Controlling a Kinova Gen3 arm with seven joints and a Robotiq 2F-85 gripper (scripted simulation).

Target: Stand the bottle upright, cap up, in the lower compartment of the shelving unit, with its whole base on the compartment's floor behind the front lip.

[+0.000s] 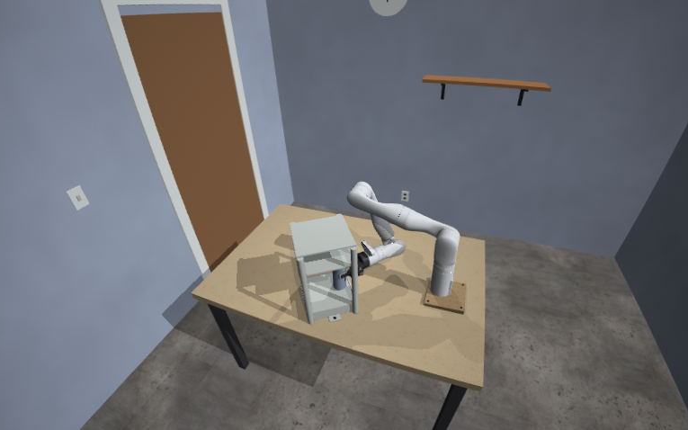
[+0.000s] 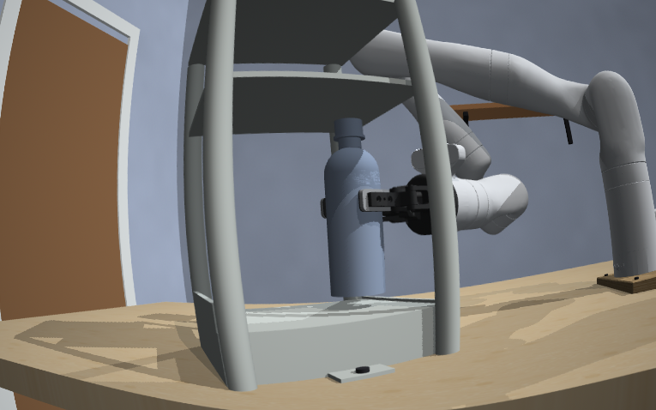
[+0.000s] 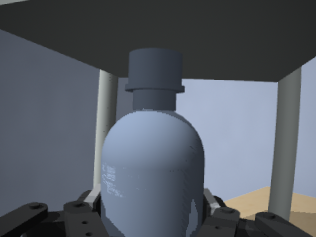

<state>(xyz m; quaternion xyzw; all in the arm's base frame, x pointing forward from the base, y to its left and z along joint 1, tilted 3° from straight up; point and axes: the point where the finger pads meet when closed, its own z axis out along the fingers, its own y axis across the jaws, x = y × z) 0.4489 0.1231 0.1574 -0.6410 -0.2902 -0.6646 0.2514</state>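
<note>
The grey shelving unit lies 50 mm ahead of my hand, 30 mm to the left of it and 30 mm above it. The rest, counted from my hand: blue-grey bottle: 20 mm above.
</note>
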